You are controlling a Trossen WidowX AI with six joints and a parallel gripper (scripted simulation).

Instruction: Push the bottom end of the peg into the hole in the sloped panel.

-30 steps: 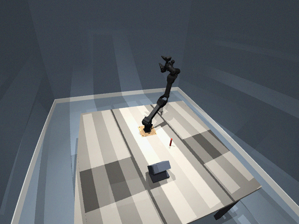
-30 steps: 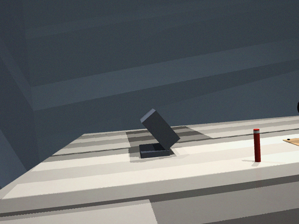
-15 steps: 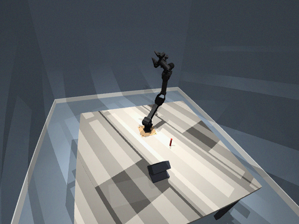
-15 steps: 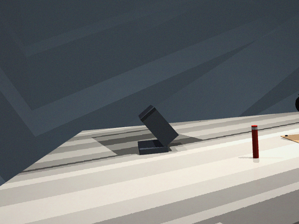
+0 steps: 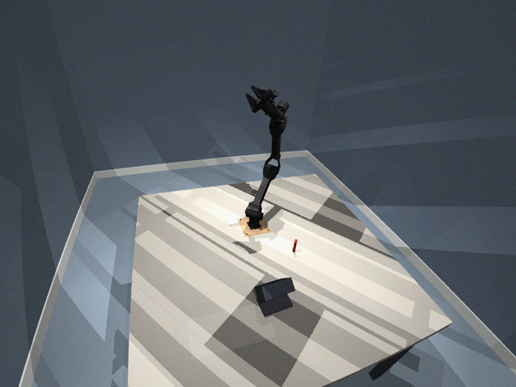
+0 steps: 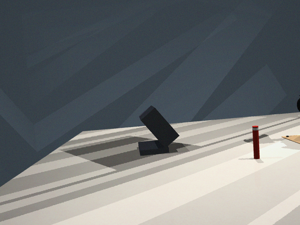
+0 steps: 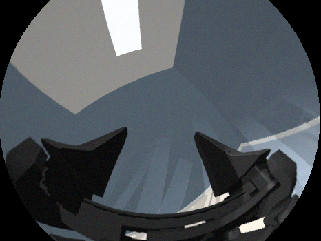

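Now: gripper tip 640 mm above the red round peg, 470 mm short of it and 90 mm to the right of it. Round my gripper tip: sloped panel: 670 mm ahead, 620 mm below, 130 mm to the right; then dark base block: 700 mm ahead, 690 mm below, 130 mm to the right.
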